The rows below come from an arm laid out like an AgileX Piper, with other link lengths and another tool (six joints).
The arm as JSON. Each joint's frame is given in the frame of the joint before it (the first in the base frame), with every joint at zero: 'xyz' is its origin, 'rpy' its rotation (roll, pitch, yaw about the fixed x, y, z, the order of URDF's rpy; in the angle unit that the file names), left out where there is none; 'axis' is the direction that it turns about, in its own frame. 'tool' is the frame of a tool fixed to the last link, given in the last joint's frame.
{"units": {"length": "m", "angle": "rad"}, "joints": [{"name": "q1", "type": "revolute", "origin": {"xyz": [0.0, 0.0, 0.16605], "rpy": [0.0, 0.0, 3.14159]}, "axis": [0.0, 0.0, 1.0]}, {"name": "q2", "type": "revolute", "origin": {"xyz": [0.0, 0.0, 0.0], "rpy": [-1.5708, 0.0, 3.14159]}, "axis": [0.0, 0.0, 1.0]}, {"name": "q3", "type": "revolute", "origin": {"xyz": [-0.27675, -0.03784, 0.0], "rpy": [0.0, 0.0, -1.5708]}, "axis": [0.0, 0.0, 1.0]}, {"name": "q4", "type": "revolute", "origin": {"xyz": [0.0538, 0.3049, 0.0], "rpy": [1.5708, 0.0, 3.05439]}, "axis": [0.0, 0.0, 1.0]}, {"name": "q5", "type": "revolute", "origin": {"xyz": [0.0, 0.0, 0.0], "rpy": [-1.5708, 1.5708, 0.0]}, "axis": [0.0, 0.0, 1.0]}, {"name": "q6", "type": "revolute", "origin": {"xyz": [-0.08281, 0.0, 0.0], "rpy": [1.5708, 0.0, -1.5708]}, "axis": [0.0, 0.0, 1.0]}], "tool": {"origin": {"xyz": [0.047, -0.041, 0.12], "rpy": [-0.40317, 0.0, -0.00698]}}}
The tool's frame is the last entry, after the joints.
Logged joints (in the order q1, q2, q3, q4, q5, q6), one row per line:
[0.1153 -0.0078 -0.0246 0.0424 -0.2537 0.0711]
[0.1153 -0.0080 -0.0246 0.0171 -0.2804 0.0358]
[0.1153 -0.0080 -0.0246 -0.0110 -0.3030 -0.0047]
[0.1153 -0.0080 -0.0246 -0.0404 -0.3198 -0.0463]
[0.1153 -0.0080 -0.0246 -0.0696 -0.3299 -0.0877]
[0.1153 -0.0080 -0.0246 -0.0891 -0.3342 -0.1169]
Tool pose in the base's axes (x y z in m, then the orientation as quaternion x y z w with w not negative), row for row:
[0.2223 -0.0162 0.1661 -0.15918 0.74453 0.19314 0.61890]
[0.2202 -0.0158 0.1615 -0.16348 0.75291 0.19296 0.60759]
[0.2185 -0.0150 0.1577 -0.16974 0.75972 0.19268 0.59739]
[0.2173 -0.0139 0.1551 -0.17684 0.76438 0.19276 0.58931]
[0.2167 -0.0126 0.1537 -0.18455 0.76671 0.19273 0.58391]
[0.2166 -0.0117 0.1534 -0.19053 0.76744 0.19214 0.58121]
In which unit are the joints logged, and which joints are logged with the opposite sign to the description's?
The joints are logged in radians. Opposite sign: q3, q4, q5.
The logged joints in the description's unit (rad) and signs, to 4 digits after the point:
[0.1153 -0.0078 0.0246 -0.0424 0.2537 0.0711]
[0.1153 -0.0080 0.0246 -0.0171 0.2804 0.0358]
[0.1153 -0.0080 0.0246 0.0110 0.3030 -0.0047]
[0.1153 -0.0080 0.0246 0.0404 0.3198 -0.0463]
[0.1153 -0.0080 0.0246 0.0696 0.3299 -0.0877]
[0.1153 -0.0080 0.0246 0.0891 0.3342 -0.1169]

